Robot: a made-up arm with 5 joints.
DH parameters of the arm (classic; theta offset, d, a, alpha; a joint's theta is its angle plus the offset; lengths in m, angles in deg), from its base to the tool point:
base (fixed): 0 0.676 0.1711 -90
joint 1: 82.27 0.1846 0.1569 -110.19
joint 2: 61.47 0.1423 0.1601 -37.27
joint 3: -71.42 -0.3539 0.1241 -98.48
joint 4: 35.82 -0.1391 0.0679 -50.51
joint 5: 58 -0.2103 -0.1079 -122.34
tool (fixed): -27.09 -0.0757 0 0
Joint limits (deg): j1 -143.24..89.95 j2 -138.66..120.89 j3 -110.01..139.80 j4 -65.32..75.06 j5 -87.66..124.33
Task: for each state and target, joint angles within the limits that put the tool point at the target. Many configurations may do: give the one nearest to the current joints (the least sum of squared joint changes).
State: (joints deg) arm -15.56 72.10 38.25 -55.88 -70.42
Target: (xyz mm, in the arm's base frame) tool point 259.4 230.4 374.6
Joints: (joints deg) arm -8.39 30.81 -12.21 -65.32 -77.27
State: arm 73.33 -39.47 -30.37 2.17 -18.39
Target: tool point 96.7 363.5 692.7
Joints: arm 62.84 -43.59 -78.27 12.78 -23.43
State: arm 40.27 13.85 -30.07 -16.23 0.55
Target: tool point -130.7 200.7 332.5
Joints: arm 27.25 15.97 -30.53 -15.35 -0.02
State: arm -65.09 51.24 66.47 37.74 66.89
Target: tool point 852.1 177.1 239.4
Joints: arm -46.71 4.50 40.76 50.03 75.83
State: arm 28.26 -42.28 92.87 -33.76 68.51
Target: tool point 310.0 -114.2 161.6
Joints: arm 7.51 -16.55 116.16 -38.67 60.21
